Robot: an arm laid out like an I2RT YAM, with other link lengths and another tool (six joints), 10 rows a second.
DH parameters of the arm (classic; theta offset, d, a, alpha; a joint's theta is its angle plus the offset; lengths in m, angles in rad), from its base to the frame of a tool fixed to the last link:
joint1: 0 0.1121 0.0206 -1.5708
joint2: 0 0 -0.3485 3.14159
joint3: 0.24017 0 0.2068 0
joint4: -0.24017 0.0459 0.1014 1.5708
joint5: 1.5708 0.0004 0 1.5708
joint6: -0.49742 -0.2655 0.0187 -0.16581
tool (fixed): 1.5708 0.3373 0 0
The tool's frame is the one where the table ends.
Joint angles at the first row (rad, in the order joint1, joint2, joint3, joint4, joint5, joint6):
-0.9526 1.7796 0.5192 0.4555 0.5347 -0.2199
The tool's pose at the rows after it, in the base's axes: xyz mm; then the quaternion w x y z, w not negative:
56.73, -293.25, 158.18, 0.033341, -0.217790, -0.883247, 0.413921
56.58, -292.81, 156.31, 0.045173, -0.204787, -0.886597, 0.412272
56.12, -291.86, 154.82, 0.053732, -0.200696, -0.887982, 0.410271
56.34, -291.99, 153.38, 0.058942, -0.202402, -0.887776, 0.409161
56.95, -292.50, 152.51, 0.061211, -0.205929, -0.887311, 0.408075
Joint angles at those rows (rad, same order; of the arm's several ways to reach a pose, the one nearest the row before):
-0.9470 1.7936 0.5144 0.4541 0.5506 -0.2614
-0.9438 1.8029 0.5086 0.4544 0.5563 -0.2856
-0.9418 1.8089 0.5065 0.4483 0.5641 -0.2915
-0.9409 1.8167 0.5099 0.4430 0.5725 -0.2869
-0.9404 1.8222 0.5163 0.4352 0.5779 -0.2783

